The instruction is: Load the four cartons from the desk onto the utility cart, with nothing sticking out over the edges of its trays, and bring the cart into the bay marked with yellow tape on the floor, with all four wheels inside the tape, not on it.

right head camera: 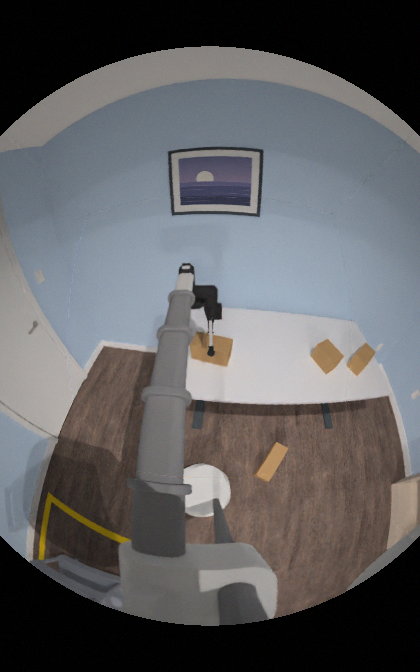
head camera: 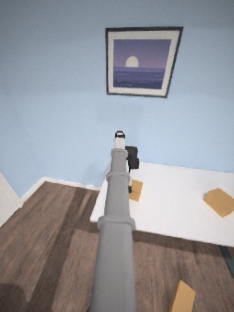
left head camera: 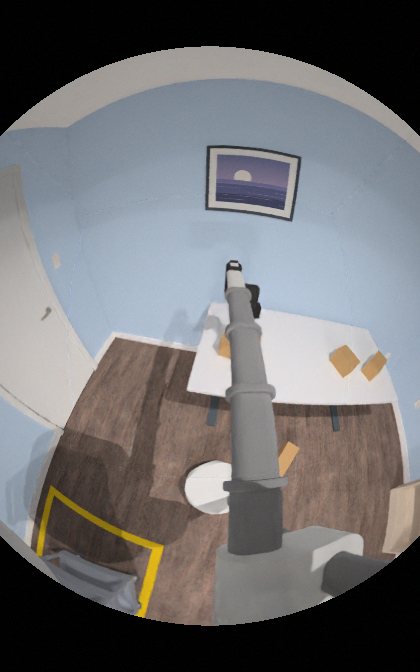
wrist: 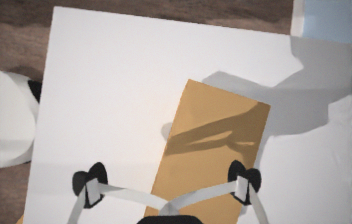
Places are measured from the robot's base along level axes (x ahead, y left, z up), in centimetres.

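Where they show: gripper, fingertip midpoint: (head camera: 129, 184) (wrist: 168, 175).
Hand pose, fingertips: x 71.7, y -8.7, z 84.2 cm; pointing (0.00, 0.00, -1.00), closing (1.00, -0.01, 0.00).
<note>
Each offset is from my fingertips to the top centre of the thing. Level surfaces: height alone.
My gripper (wrist: 168, 175) (right head camera: 211, 352) is open above a carton {dx +4.6, dy -0.5, dz -3.2 cm} (wrist: 210, 145) (right head camera: 222, 348) (head camera: 136, 191) (left head camera: 225, 346) at the left end of the white desk {dz -15.0 cm} (wrist: 110, 90) (right head camera: 270, 360) (head camera: 170, 200) (left head camera: 295, 350). In the wrist view, the left fingertip is over bare desk and the right one over the carton's right side. Two more cartons (left head camera: 344, 361) (left head camera: 374, 366) stand at the desk's right end. A fourth carton {dx -53.8, dy -45.5, dz -76.0 cm} (right head camera: 271, 462) (left head camera: 288, 458) (head camera: 182, 297) lies on the floor before the desk. The grey cart (left head camera: 95, 580) (right head camera: 80, 575) shows partly at the yellow tape (left head camera: 157, 550) (right head camera: 45, 530); its wheels are hidden.
A white round shape (left head camera: 207, 487) (right head camera: 207, 490) is low below the arm. A tan box-like piece (left head camera: 405, 520) (right head camera: 406, 510) stands at the right edge. A wall with a framed picture (head camera: 140, 62) is behind the desk, and a door (left head camera: 30, 300) is at the left.
</note>
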